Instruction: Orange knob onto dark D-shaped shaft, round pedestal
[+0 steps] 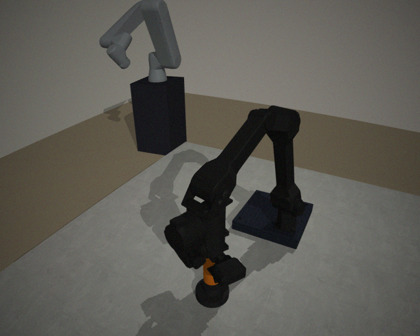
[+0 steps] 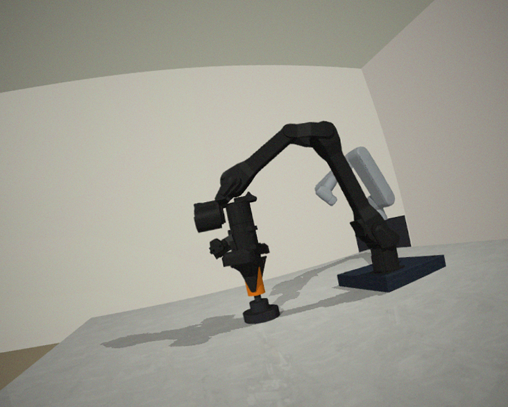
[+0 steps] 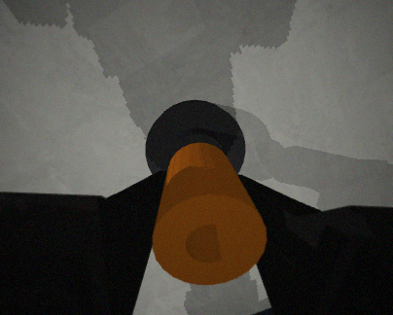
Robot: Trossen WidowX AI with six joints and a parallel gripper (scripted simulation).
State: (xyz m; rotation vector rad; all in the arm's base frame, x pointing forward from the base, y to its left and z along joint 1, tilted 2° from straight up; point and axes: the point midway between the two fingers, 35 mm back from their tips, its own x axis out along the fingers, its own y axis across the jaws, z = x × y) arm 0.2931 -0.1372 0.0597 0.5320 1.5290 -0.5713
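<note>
My gripper tip is 2 cm below the orange knob. Round my gripper tip: dark round pedestal: 4 cm below.
</note>
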